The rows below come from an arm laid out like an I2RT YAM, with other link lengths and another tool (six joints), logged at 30 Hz.
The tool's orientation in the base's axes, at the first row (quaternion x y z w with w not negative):
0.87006 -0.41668 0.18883 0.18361
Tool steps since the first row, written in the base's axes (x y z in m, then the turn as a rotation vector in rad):
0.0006 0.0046 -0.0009 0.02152 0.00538 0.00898
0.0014 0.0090 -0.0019 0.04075 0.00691 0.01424
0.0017 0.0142 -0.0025 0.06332 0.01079 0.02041
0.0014 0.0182 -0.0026 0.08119 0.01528 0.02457
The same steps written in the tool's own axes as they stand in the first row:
-0.0031 -0.0033 -0.0013 0.01331 -0.01879 -0.00652
-0.0060 -0.0067 -0.0024 0.02602 -0.03411 -0.00840
-0.0095 -0.0101 -0.0043 0.03957 -0.05331 -0.01161
-0.0124 -0.0122 -0.0062 0.04902 -0.06946 -0.01419

